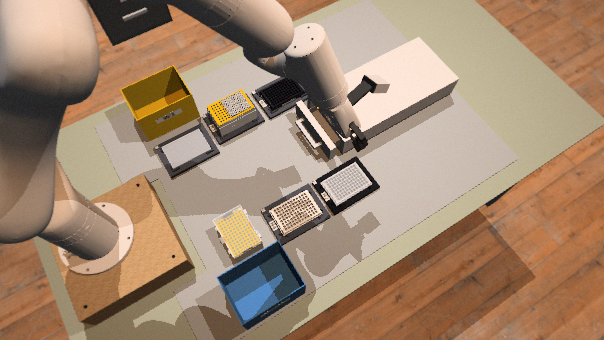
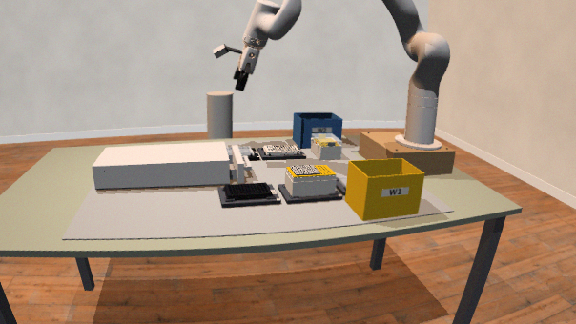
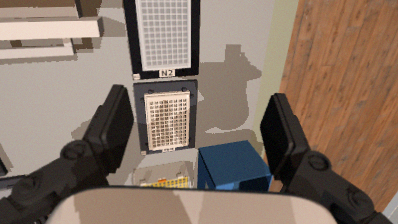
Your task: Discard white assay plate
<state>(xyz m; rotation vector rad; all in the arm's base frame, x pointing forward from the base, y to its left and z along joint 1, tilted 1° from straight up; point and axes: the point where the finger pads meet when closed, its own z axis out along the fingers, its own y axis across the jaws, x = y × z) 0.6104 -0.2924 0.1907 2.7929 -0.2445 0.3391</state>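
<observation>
My hand is 26 cm above the cream plate, 17 cm past it and 1 cm to the right of it. Also, from my hand: white cooler (25 cm below, 23 cm ahead, 13 cm to the left); then work nest N4 (28 cm below, 17 cm behind, 1 cm to the left); then drawer (26 cm below, 16 cm ahead, 14 cm to the left).
</observation>
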